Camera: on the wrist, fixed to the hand. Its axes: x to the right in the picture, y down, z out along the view.
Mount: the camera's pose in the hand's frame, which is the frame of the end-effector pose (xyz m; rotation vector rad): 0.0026 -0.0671 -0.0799 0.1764 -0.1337 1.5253
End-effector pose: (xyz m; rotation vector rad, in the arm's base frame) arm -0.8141 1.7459 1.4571 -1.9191 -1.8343 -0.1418
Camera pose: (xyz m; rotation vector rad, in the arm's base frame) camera -0.8587 1.7151 1.5463 -2.6203 -0.0443 0.6173
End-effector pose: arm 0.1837 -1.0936 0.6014 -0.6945 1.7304 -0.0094
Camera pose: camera 0.1418 -1.1779 0.6466 0.8380 1.7043 0.8869
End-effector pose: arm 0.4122 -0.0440 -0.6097 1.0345 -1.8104 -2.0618
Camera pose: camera 0.4789 -0.0932 -0.6732 -0.4987 -1.8068 -0.9756
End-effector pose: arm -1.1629 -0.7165 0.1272 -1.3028 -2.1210 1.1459
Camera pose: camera -1.1460 -0.6948 0.2279 2.3481 0.5820 -1.4956
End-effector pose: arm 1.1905 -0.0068 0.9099 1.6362 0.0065 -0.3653
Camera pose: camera 1.1966 0.0773 0.8485 1.3492 -1.3144 0.7167
